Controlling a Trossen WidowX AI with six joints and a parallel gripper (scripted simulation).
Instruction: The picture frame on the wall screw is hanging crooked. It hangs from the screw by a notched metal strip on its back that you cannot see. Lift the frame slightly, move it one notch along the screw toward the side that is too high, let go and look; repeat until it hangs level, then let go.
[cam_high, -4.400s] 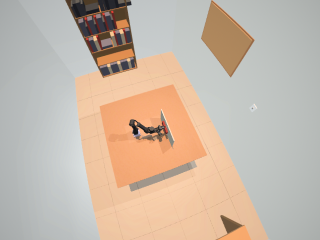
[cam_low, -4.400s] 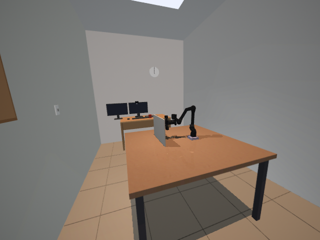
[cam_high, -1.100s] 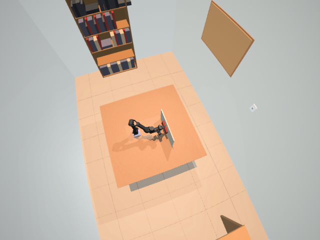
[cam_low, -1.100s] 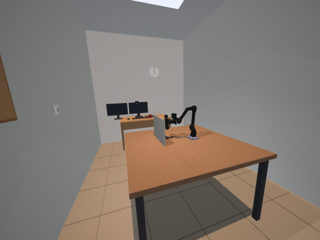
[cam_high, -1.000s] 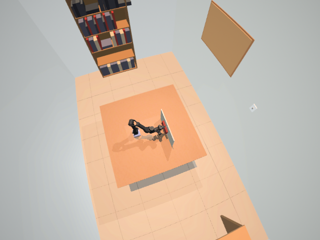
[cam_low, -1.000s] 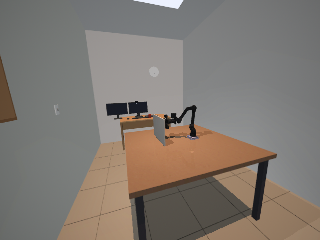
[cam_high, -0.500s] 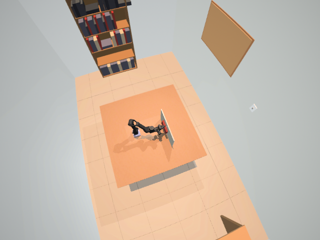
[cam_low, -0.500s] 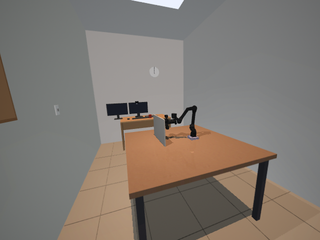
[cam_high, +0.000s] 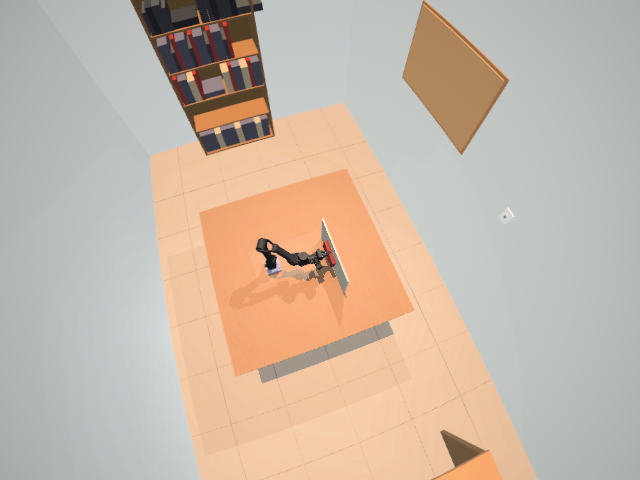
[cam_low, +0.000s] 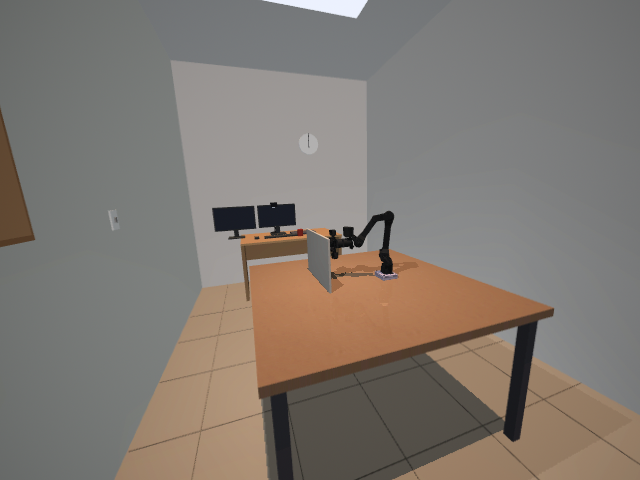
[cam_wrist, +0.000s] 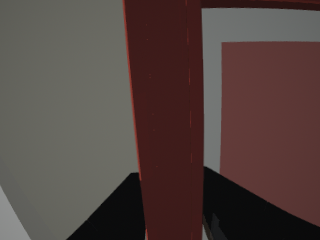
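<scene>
The red picture frame is 1 cm to the left of my gripper tip and 5 cm below it. Round my gripper tip: grey wall panel 2 cm ahead, 1 cm to the right, 7 cm below.
</scene>
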